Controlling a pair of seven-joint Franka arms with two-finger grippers.
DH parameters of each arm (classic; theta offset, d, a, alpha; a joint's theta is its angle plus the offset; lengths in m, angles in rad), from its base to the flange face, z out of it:
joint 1: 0 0.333 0 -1.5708
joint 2: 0 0 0 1.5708
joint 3: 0 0.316 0.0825 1.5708
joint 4: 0 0 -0.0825 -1.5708
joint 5: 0 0.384 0 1.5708
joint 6: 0 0 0.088 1.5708
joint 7: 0 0.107 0 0
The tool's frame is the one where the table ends.
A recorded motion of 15 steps. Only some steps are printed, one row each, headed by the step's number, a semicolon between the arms.
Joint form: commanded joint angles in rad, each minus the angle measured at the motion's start. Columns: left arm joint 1, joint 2, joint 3, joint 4, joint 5, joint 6, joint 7; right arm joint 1, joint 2, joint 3, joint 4, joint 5, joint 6, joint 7.
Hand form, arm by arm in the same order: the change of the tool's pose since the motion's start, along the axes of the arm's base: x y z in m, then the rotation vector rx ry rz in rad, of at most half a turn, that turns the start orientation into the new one. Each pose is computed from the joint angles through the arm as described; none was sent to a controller.
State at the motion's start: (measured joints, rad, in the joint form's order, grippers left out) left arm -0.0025 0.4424 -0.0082 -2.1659 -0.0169 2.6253 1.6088; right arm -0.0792 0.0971 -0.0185 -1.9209 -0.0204 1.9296 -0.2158
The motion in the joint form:
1: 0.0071 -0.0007 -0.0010 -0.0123 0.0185 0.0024 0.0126; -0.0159 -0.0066 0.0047 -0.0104 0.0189 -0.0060 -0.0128
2: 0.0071 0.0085 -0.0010 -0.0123 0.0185 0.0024 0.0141; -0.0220 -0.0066 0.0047 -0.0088 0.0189 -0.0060 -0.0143
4: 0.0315 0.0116 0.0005 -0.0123 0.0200 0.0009 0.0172; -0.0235 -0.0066 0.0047 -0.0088 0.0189 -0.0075 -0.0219
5: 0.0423 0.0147 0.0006 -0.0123 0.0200 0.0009 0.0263; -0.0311 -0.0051 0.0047 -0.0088 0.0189 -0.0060 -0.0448
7: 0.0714 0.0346 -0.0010 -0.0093 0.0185 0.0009 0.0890; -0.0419 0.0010 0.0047 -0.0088 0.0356 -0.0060 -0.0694
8: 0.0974 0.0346 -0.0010 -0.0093 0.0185 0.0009 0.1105; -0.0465 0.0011 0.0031 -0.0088 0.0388 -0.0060 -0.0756
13: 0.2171 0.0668 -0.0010 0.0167 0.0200 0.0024 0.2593; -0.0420 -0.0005 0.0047 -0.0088 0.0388 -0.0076 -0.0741
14: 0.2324 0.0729 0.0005 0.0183 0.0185 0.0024 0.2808; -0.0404 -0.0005 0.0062 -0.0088 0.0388 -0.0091 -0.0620
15: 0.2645 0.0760 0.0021 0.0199 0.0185 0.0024 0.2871; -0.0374 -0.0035 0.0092 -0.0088 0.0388 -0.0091 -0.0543
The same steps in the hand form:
1: -0.0045 0.0030 -0.0037 0.0091 0.0090 -0.0224; -0.0040 -0.0048 -0.0015 0.0197 0.0080 -0.0068
2: -0.0059 0.0030 -0.0089 0.0090 0.0182 -0.0240; -0.0041 -0.0083 -0.0008 0.0197 0.0063 -0.0114
4: -0.0066 0.0175 -0.0108 0.0101 0.0229 -0.0026; -0.0044 -0.0091 -0.0009 0.0205 0.0078 -0.0053
5: -0.0073 0.0235 -0.0125 0.0099 0.0260 -0.0009; -0.0046 -0.0134 -0.0016 0.0227 0.0078 0.0099
7: -0.0100 0.0388 -0.0226 0.0069 0.0424 -0.0347; -0.0046 -0.0184 -0.0051 0.0407 0.0114 0.0163
8: -0.0110 0.0532 -0.0226 0.0062 0.0423 -0.0302; -0.0050 -0.0217 -0.0051 0.0440 0.0109 0.0149
13: -0.0154 0.1202 -0.0317 0.0025 0.0457 -0.0605; -0.0049 -0.0182 -0.0044 0.0441 0.0110 0.0195
14: -0.0179 0.1294 -0.0346 0.0008 0.0499 -0.0641; -0.0048 -0.0165 -0.0045 0.0432 0.0127 0.0105
15: -0.0222 0.1478 -0.0358 0.0002 0.0514 -0.0369; -0.0047 -0.0131 -0.0028 0.0424 0.0098 0.0089

